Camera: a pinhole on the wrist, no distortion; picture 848 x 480 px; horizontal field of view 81.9 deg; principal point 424.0 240.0 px. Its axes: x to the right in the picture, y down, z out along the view. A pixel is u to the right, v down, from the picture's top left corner.
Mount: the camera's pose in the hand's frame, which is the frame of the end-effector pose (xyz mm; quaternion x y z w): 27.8 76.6 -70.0 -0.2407 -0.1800 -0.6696 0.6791
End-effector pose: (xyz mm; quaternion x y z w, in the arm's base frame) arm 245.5 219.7 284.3 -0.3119 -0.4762 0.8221 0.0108
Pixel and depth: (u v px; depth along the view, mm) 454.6 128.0 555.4
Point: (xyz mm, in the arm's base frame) 173.9 -319.5 169.6
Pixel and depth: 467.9 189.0 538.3
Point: 117.9 -275.9 147.3
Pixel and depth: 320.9 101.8 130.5
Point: 281.1 105.8 155.6
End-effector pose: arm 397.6 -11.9 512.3 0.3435 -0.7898 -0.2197 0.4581
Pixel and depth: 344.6 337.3 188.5
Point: 243.5 70.7 664.4
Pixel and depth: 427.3 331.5 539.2
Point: -109.7 125.7 683.9
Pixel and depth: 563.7 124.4 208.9
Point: 226.7 92.7 540.4
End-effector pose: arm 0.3 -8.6 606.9 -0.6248 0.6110 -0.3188 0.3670
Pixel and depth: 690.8 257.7 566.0
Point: 409.8 -71.0 180.8
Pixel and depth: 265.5 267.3 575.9
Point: -41.5 -76.7 -25.1
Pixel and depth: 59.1 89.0 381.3
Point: -206.2 76.8 113.7
